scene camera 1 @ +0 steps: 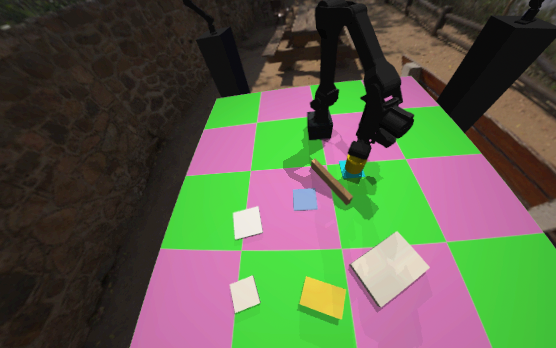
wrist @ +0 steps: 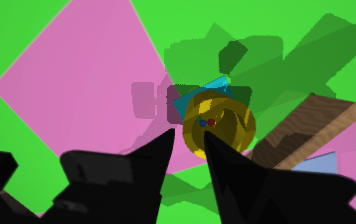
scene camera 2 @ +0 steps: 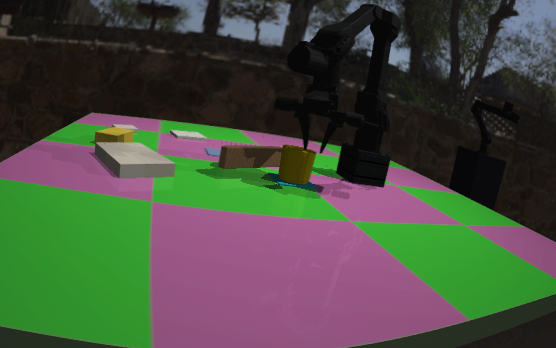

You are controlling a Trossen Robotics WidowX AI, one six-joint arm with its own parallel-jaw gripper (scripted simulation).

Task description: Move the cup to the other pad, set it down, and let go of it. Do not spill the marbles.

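I can see my gripper in scene camera 1 (358, 151), and the wrist view and scene camera 2 show it too. On my gripper (wrist: 97, 180) and (scene camera 2: 338, 124) are the same spot.
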